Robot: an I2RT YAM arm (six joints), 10 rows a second.
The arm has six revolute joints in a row. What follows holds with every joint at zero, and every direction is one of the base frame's.
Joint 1 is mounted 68 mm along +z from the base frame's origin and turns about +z.
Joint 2 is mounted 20 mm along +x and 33.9 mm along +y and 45.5 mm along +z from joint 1 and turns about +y.
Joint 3 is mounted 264 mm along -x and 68.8 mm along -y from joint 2 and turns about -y.
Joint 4 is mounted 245 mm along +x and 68.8 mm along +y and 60 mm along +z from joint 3 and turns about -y.
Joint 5 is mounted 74 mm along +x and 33.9 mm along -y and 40.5 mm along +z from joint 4 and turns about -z.
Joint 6 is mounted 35.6 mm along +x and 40.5 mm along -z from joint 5 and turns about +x.
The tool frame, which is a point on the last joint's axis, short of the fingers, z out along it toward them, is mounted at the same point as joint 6; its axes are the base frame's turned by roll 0, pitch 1.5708 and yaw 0 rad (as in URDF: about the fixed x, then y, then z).
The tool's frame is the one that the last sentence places.
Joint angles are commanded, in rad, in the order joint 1, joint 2, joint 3, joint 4, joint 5, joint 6. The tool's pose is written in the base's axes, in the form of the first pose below.
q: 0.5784 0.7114 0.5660 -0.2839 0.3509 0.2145
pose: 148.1, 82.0, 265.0, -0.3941, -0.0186, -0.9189, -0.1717, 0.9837, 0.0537
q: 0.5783 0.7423 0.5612 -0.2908 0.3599 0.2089
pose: 151.6, 84.0, 258.1, -0.4240, -0.0450, -0.9045, -0.1645, 0.9860, 0.0281
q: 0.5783 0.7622 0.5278 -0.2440 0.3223 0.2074
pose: 154.3, 87.3, 247.6, -0.4355, -0.0510, -0.8987, -0.1975, 0.9795, 0.0401
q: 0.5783 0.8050 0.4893 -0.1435 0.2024 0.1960
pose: 159.8, 95.7, 236.5, -0.4389, -0.0587, -0.8966, -0.3049, 0.9484, 0.0872
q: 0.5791 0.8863 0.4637 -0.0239 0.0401 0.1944
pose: 168.1, 108.2, 225.0, -0.4544, -0.0665, -0.8883, -0.4370, 0.8856, 0.1573
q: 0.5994 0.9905 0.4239 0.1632 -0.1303 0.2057
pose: 174.7, 124.9, 210.5, -0.4517, -0.0633, -0.8899, -0.5780, 0.7807, 0.2378
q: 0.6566 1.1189 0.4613 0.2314 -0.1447 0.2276
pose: 182.8, 147.4, 203.6, -0.4788, -0.0871, -0.8736, -0.6159, 0.7424, 0.2635
